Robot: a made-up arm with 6 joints.
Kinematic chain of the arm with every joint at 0, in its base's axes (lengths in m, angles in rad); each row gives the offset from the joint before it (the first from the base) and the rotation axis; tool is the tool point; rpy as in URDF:
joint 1: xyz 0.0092 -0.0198 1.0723 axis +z
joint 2: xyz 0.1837 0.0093 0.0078 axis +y
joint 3: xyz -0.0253 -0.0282 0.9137 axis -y
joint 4: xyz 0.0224 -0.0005 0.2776 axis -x
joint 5: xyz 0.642 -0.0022 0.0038 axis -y
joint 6: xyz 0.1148 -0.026 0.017 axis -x
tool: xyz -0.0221 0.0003 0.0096 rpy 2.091 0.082 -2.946
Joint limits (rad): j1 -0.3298..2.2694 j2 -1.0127..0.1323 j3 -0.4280..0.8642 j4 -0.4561..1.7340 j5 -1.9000..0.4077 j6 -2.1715..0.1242
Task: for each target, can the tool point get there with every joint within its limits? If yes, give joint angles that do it. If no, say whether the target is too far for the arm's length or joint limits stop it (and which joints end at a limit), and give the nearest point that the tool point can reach.
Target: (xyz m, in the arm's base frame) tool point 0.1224 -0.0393 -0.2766
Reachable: no: joint limits stop it (at a limit: joint 2, joint 3) | nearest point 0.9485 -0.1816 1.7797 | short by 2.221 m
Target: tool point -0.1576 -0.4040 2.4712
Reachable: yes | joints 1.0018 -0.7010 0.5778 0.1434 -1.6365 -0.7533
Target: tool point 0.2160 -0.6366 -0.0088
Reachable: no: joint limits stop it (at a limit: joint 1, joint 2, joint 3) | nearest point 0.9049 -0.3723 1.7798 | short by 1.935 m
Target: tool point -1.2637 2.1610 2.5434
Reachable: no: too far | nearest point -0.5343 0.9114 2.1863 | short by 1.490 m
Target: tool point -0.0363 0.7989 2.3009
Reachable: yes | joints 1.7281 -0.0288 0.0934 0.4315 -1.2506 -0.8264
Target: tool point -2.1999 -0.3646 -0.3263
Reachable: no: too far | nearest point -1.0937 -0.1919 2.0594 | short by 2.635 m
